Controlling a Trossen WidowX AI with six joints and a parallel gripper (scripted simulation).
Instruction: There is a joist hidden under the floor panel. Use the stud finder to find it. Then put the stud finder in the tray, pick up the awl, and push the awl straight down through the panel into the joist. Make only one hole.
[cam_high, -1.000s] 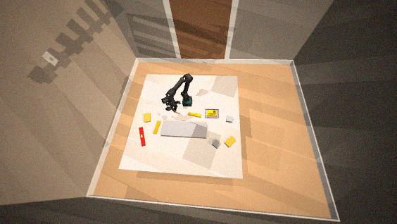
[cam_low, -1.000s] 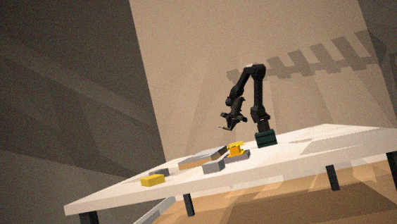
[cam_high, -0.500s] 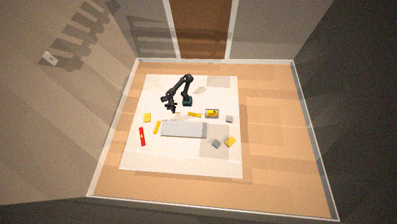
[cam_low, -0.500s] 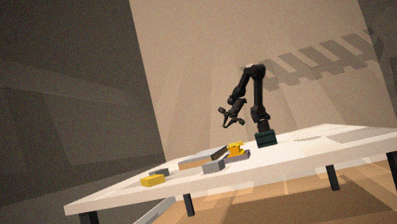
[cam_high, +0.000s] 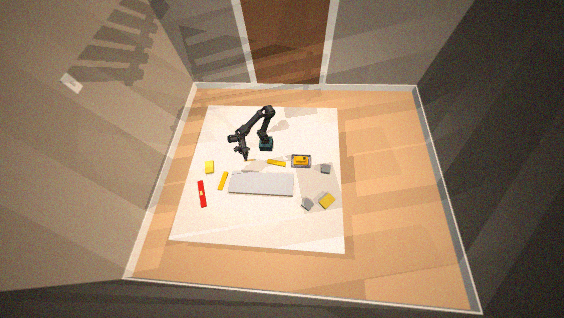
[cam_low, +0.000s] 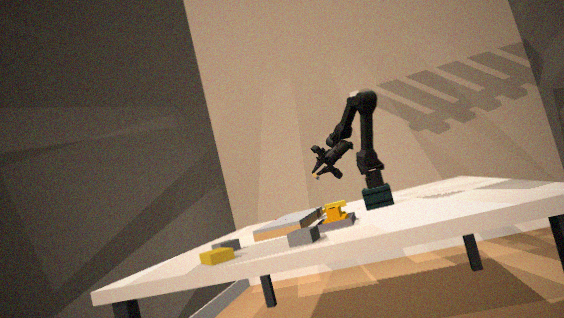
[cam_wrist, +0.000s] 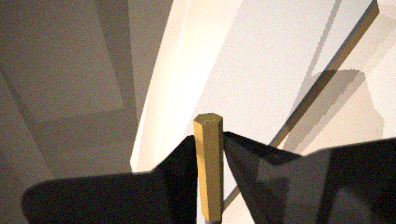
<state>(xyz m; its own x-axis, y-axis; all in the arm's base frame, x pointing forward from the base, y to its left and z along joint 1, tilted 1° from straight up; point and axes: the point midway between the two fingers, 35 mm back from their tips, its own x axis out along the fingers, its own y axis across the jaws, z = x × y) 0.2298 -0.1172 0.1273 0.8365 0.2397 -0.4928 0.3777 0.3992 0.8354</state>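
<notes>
The awl lies 5 cm to the left of my gripper tip, 2 cm below it and 2 cm behind it. The rest, counted from my gripper tip: stud finder: 44 cm to the left, 15 cm below, 11 cm behind; red bar: 37 cm to the right, 22 cm ahead, 18 cm below; grey tray: 42 cm to the left, 18 cm below, 11 cm behind.
</notes>
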